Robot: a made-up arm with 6 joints.
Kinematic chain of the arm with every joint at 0, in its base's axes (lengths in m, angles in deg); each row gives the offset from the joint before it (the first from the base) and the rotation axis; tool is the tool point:
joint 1: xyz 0 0 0.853 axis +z
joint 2: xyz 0.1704 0 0 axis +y
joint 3: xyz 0 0 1.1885 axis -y
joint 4: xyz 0 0 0.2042 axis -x
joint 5: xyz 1.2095 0 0 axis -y
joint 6: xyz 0.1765 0 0 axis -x
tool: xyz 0 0 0
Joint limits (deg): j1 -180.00..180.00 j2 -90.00..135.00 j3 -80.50..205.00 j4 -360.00..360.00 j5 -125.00..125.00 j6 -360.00..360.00
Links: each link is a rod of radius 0.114 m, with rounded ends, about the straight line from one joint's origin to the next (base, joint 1, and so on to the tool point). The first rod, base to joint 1, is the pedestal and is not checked.
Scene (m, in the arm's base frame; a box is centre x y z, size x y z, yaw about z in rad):
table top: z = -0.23
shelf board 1: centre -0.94 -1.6 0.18 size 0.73 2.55 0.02 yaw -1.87
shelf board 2: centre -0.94 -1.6 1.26 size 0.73 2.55 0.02 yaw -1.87
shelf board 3: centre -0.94 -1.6 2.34 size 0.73 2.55 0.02 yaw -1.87
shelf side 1: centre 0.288 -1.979 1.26 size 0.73 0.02 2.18 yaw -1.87
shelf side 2: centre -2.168 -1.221 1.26 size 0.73 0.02 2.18 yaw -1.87
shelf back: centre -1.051 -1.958 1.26 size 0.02 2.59 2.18 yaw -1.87
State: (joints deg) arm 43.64 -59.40 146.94 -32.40 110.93 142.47
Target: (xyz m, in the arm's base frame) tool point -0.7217 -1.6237 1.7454
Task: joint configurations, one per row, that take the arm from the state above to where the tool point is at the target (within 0.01 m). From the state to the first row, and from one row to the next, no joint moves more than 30 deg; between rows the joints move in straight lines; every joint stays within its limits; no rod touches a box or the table.
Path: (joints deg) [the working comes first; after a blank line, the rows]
Joints at the target: 62.92 -38.63 126.62 -35.21 108.37 142.47
Straight joint move there: touches shelf board 2.

1: 17.12 -51.92 139.97 -34.16 111.45 142.23
2: -9.41 -44.45 133.00 -35.93 111.98 141.99
3: -35.93 -36.97 126.04 -37.69 112.50 141.75
4: -62.45 -29.49 119.07 -39.45 113.02 141.50
5: -88.98 -22.02 112.10 -41.22 113.55 141.26
6: -63.66 -24.78 114.52 -40.21 112.68 141.46
7: -38.34 -27.55 116.94 -39.21 111.82 141.67
8: -13.03 -30.32 119.36 -38.21 110.96 141.87
9: 12.29 -33.09 121.78 -37.21 110.10 142.07
10: 37.60 -35.86 124.20 -36.21 109.24 142.27
11: 62.92 -38.63 126.62 -35.21 108.37 142.47

